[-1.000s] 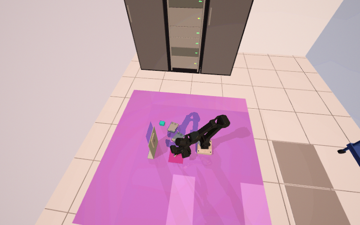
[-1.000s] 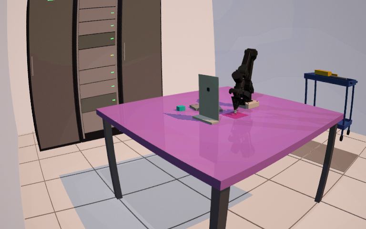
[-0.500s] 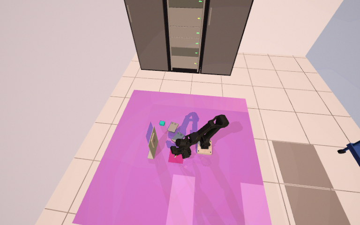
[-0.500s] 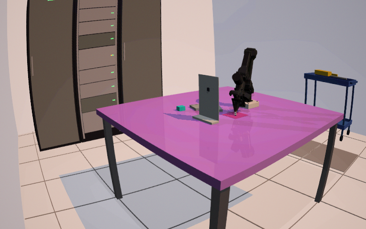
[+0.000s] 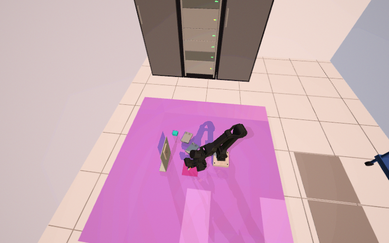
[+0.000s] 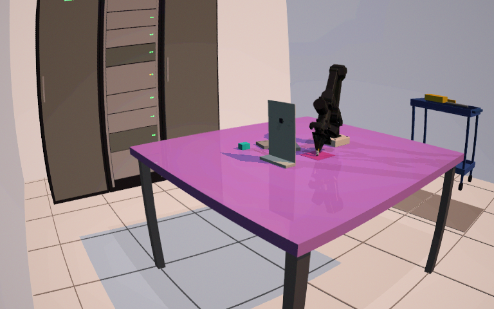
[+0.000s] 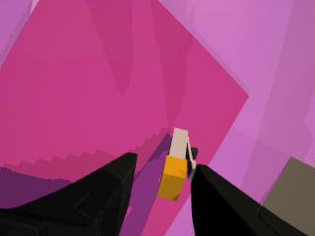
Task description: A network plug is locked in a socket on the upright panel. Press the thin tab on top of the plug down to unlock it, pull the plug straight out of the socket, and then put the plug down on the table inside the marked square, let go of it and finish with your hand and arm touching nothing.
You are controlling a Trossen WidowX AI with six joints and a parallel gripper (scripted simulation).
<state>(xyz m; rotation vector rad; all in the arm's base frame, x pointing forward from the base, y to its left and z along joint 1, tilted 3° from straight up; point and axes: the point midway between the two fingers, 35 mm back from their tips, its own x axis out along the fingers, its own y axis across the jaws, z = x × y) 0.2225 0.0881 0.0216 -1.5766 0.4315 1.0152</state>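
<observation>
The network plug lies 1 cm ahead of my gripper tip. The rest, counted from my gripper tip: teal cube: 32 cm to the right, 16 cm ahead, 1 cm below; then marked square: 2 cm below, 1 cm behind; then upright panel: 18 cm ahead, 9 cm above, 5 cm to the right.
</observation>
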